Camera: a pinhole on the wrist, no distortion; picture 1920 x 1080 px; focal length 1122.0 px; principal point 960.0 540.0 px. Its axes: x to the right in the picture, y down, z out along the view. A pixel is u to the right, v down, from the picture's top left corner.
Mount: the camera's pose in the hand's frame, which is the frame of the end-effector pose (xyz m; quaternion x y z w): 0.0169 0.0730 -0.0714 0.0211 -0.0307 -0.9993 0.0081
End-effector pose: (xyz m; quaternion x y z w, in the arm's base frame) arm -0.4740 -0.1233 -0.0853 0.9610 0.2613 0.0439 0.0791
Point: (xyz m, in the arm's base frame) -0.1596 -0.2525 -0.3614
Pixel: 413 212
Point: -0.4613 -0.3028 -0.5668
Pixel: 1144 602
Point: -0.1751 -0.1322 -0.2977
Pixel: 94 460
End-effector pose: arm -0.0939 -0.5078 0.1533 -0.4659 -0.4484 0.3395 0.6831
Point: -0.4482 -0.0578 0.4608
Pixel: 250 1004
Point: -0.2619 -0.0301 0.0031
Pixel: outside the picture
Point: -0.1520 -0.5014 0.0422
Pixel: 1553 240
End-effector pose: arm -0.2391 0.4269 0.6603 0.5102 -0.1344 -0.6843 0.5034
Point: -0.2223 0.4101 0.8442
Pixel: 1684 65
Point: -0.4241 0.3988 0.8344
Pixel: 1263 750
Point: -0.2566 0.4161 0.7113
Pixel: 1296 1030
